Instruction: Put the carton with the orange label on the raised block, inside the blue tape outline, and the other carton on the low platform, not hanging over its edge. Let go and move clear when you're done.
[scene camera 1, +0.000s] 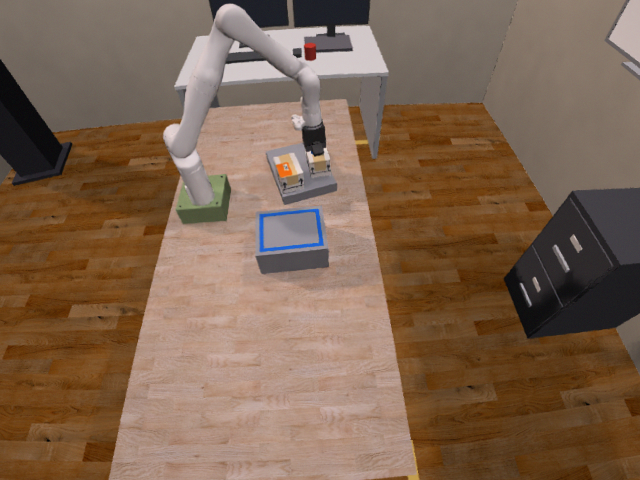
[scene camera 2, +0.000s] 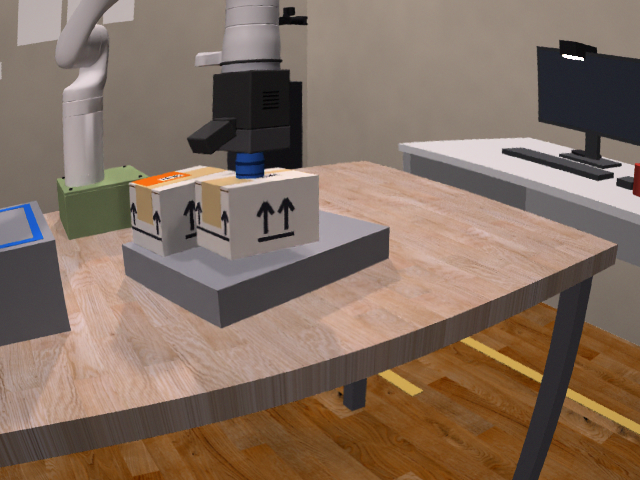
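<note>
The carton with the orange label (scene camera 1: 288, 169) (scene camera 2: 173, 211) stands upright on the low platform (scene camera 1: 310, 192) (scene camera 2: 289, 281), near its long left edge in scene camera 1. The other carton (scene camera 1: 319, 163) (scene camera 2: 273, 222) is upright over the same platform, beside the first, near the opposite edge. My suction cup (scene camera 1: 317, 150) (scene camera 2: 249, 167) is against its top and holds it. Whether a thin gap lies under this carton is hard to tell. The raised block (scene camera 1: 293, 261) (scene camera 2: 31, 289) bears the blue tape outline (scene camera 1: 291, 211) (scene camera 2: 35, 227); no carton stands inside the outline.
The green base block (scene camera 1: 204, 207) (scene camera 2: 95, 214) carries the arm at the table's left side in scene camera 1. A white desk (scene camera 1: 351, 66) (scene camera 2: 465, 147) with monitors and a red cup (scene camera 1: 310, 51) stands behind the table. A dark cabinet (scene camera 1: 568, 258) stands to the right.
</note>
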